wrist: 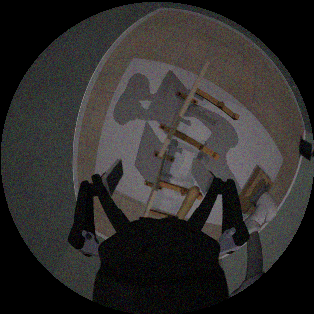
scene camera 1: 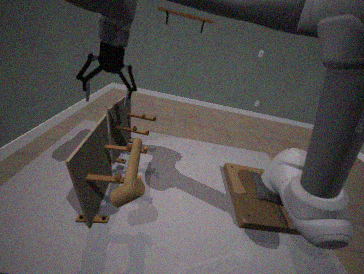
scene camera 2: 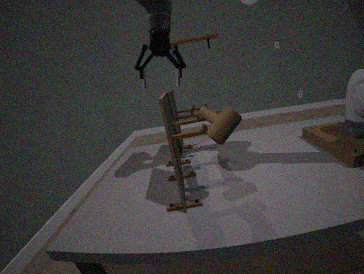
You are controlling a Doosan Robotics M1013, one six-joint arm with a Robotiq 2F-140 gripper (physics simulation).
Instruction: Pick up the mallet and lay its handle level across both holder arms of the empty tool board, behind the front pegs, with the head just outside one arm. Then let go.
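Seen in the pictures: gripper, fingertip midpoint: (wrist: 156, 165) (scene camera 1: 107, 103) (scene camera 2: 161, 87); arm's base at its link origin: (wrist: 258, 195) (scene camera 1: 270, 190) (scene camera 2: 362, 130).
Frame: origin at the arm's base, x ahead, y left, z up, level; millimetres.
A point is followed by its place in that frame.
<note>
The wooden mallet (scene camera 1: 132, 167) @[x 637, y 327, z 216 mm] (scene camera 2: 223, 125) @[x 610, y 424, z 206 mm] (wrist: 188, 202) @[x 684, y 222, z 215 mm] lies with its handle across both arms of the nearer upright tool board (scene camera 1: 90, 160) @[x 768, y 348, z 210 mm] (scene camera 2: 174, 150) @[x 756, y 388, z 138 mm]. In scene camera 1 the handle is between the arms' middle and front pegs. The head is just outside the near arm. It looks about level. My gripper (scene camera 1: 109, 96) @[x 853, y 137, z 307 mm] (scene camera 2: 162, 84) @[x 853, y 137, z 307 mm] (wrist: 156, 165) @[x 853, y 137, z 307 mm] is wide open and empty. It hangs above the boards, clear of the mallet. In the wrist view the black gripper body hides the mallet head.
A second tool board (scene camera 1: 119, 125) @[x 866, y 43, z 149 mm] with two arms stands behind the first. Both stand on a pale table (scene camera 1: 30, 215) @[x 963, y 463, z -48 mm] (scene camera 2: 125, 235) @[x 895, y 543, z -48 mm]. A brown wooden block (scene camera 1: 250, 210) @[x 137, y 170, z 1 mm] (scene camera 2: 340, 150) @[x 191, y 167, z -8 mm] lies by the arm's base. A wooden rail (scene camera 1: 186, 15) (scene camera 2: 195, 39) shows against the wall.
</note>
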